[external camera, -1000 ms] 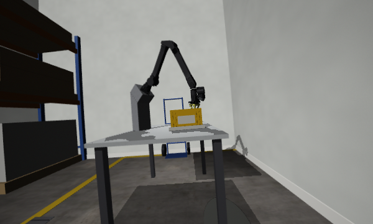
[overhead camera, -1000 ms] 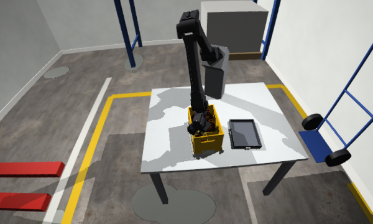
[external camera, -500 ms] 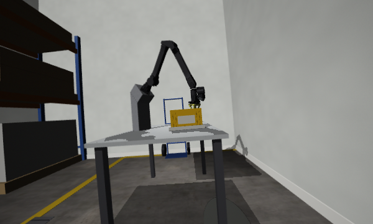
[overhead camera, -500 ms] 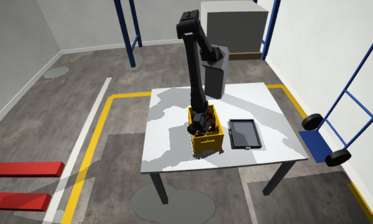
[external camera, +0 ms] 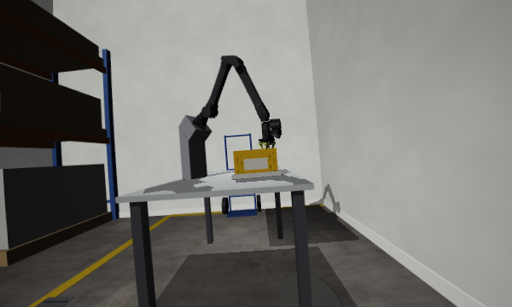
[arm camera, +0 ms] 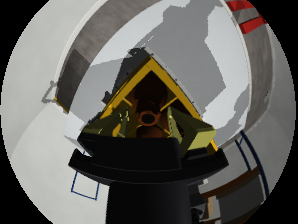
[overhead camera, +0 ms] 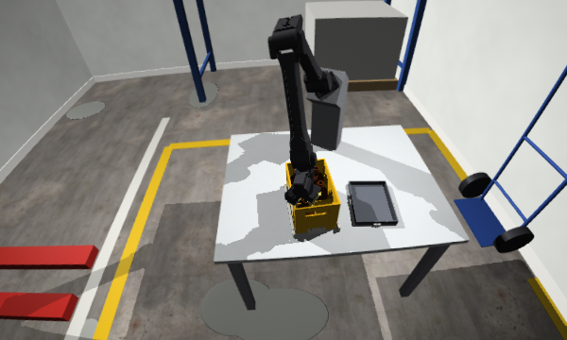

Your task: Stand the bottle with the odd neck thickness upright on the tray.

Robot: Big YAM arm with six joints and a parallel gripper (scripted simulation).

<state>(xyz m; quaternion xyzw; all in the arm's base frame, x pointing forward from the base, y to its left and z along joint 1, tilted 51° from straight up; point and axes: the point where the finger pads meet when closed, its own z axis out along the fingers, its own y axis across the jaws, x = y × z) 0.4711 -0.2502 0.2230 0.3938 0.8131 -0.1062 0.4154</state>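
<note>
Now: the crate 70 mm to the left of my hand, 70 mm below it and 70 mm behind it. Round my hand: dark tray 340 mm to the left, 140 mm below, 60 mm ahead; brown bottle 140 mm to the left, 140 mm behind, 60 mm below.
</note>
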